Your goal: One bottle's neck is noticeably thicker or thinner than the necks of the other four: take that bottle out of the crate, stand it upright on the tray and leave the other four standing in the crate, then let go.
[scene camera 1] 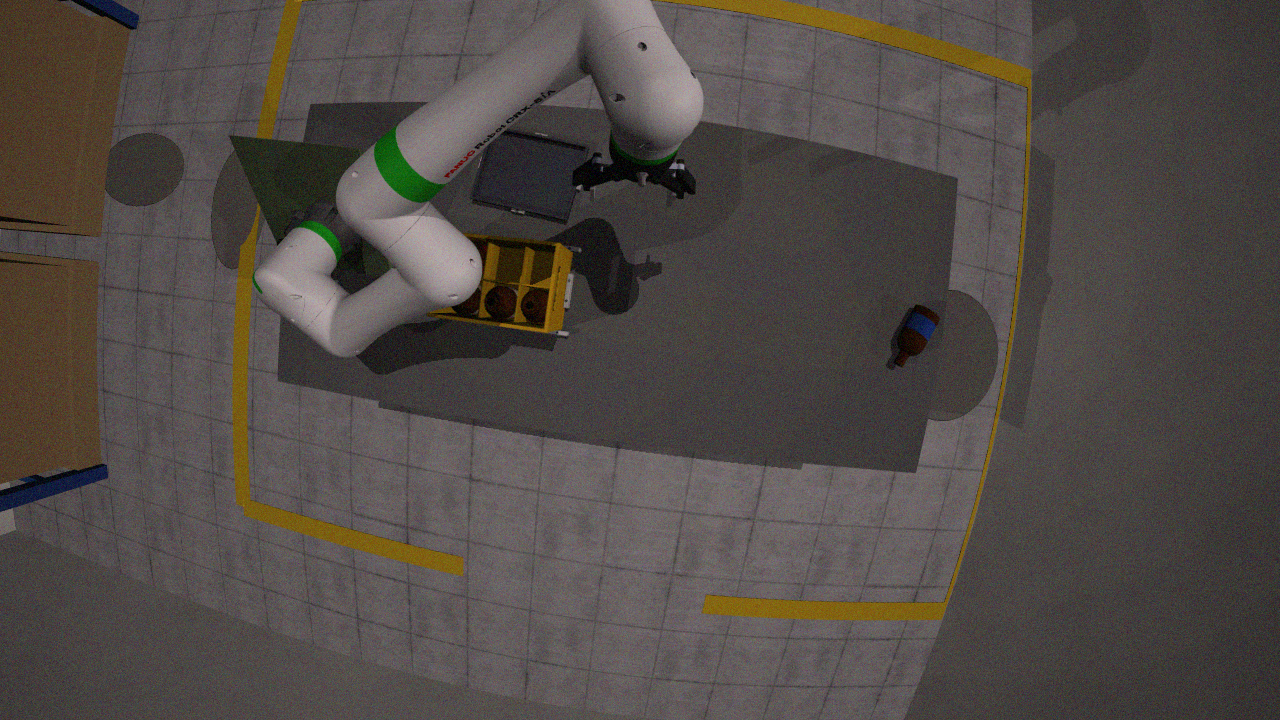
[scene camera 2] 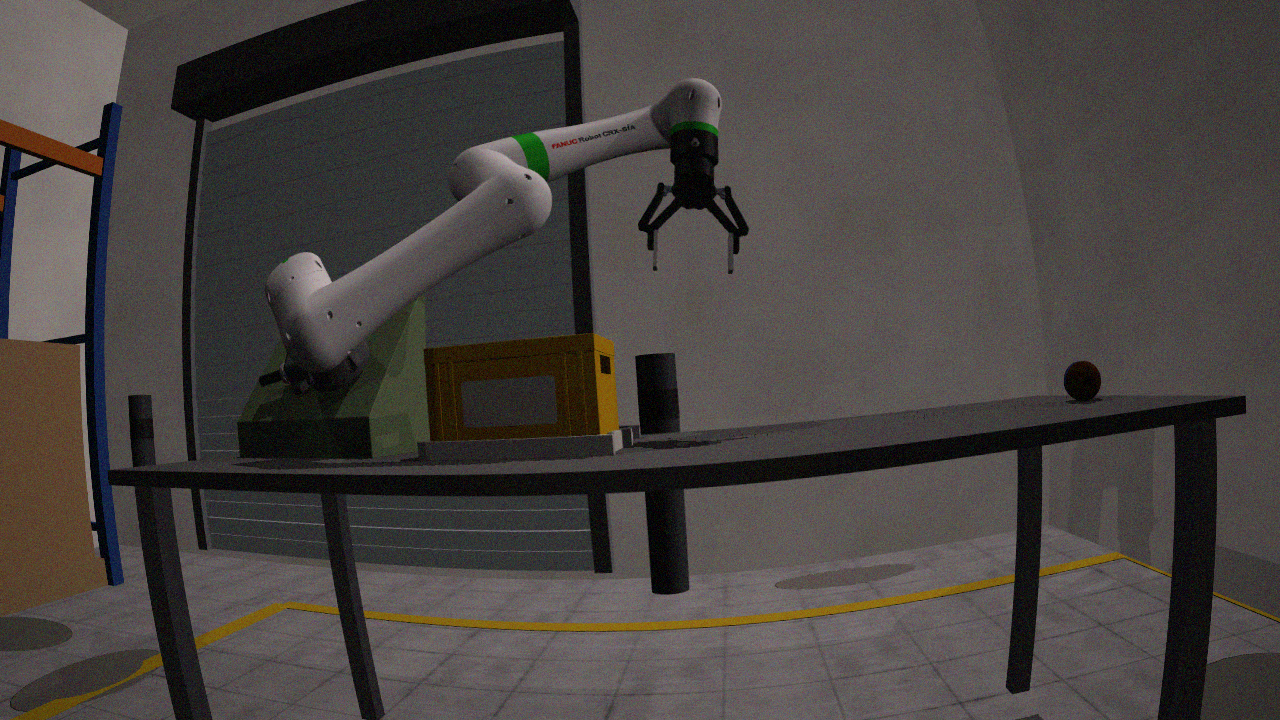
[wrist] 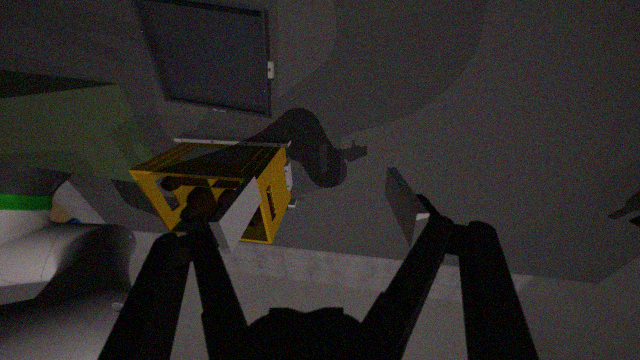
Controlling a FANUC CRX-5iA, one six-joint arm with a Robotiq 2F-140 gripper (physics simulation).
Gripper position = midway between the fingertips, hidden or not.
Observation:
In view: my gripper (scene camera 2: 693,270), a bottle (scene camera 1: 921,323), a bottle (scene camera 1: 534,303) and a bottle (scene camera 1: 500,302).
My gripper is seen too in scene camera 1 (scene camera 1: 630,196) and in the wrist view (wrist: 320,185).

